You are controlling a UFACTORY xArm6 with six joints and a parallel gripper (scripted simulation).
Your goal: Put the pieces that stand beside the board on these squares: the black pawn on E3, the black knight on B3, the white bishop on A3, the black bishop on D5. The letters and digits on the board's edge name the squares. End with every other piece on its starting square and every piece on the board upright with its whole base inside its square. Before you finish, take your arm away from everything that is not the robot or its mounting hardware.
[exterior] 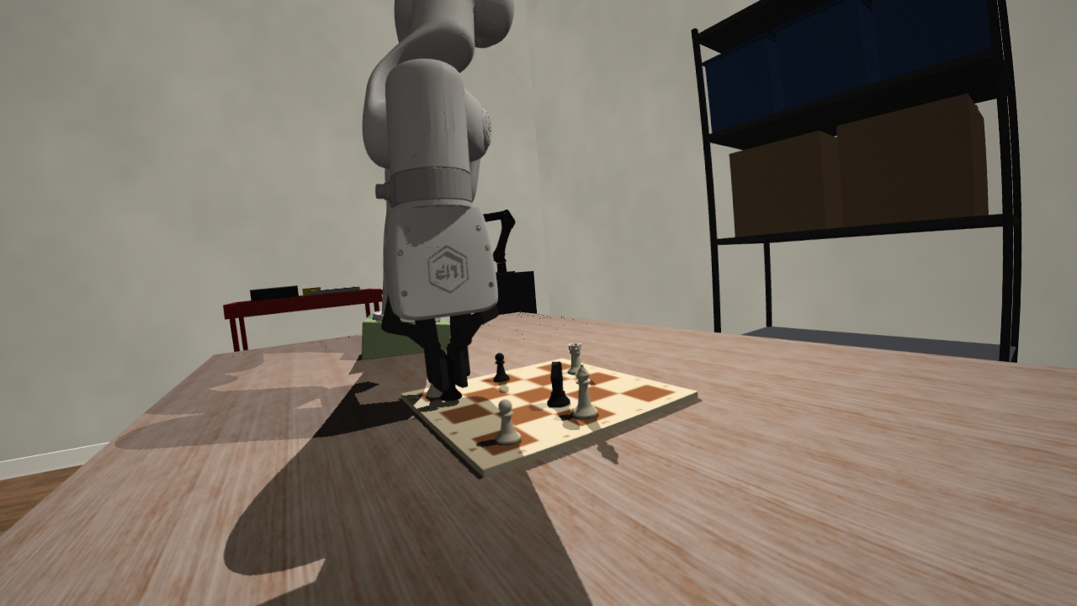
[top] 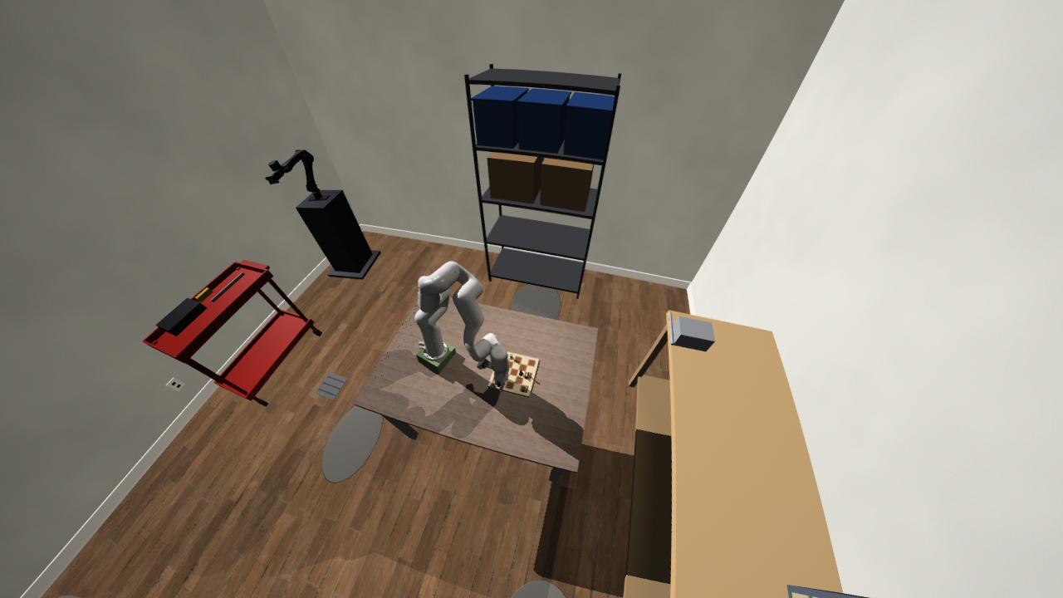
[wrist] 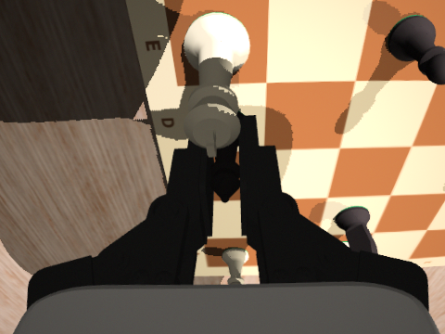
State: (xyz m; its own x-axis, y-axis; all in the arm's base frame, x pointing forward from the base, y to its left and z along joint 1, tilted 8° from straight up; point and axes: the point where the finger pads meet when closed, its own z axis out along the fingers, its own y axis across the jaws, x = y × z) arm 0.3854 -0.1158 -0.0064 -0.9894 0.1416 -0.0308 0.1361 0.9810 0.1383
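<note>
Now: hand 1 cm above the black knight. Also, from my hand: black pawn 8 cm to the left, 3 cm behind, 2 cm below; then chessboard 7 cm to the left, 5 cm ahead, 4 cm below; then tall white piece 4 cm behind, 1 cm below.
</note>
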